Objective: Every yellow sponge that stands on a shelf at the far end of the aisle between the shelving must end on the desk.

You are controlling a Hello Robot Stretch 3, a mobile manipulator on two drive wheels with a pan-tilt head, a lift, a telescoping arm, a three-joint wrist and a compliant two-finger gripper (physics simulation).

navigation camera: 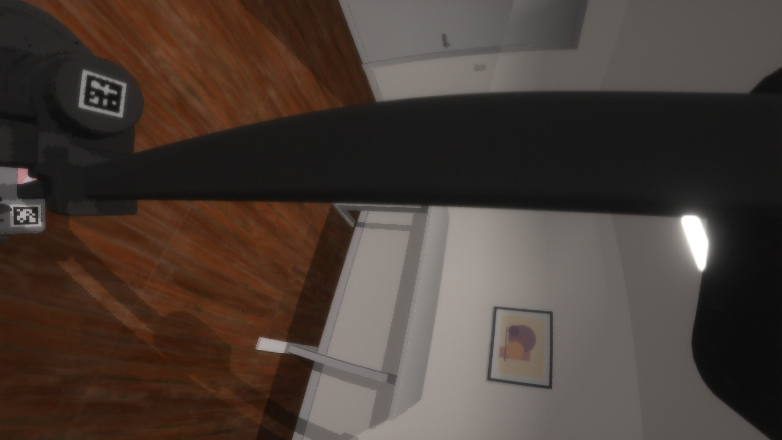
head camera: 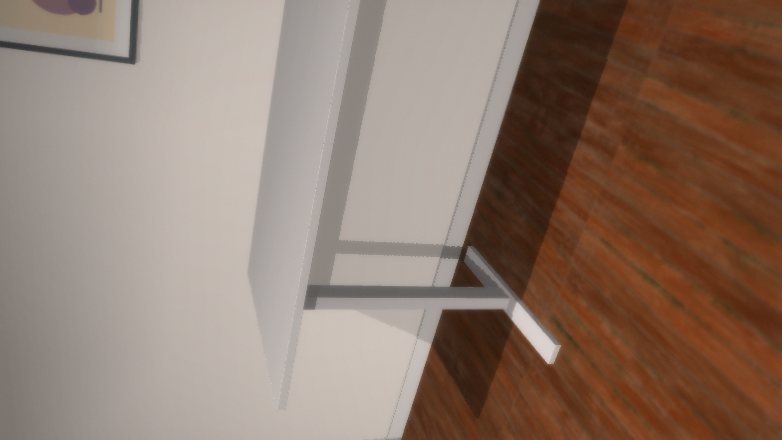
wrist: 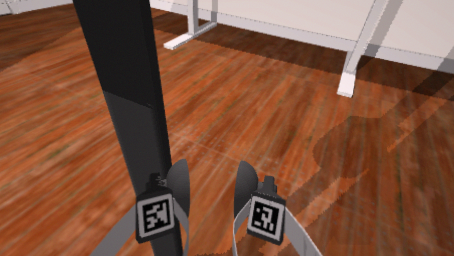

In view: my gripper [wrist: 212,179], a white desk [head camera: 313,56] and a framed picture [navigation camera: 521,353].
The white desk is seen too in the navigation camera view [navigation camera: 409,382].
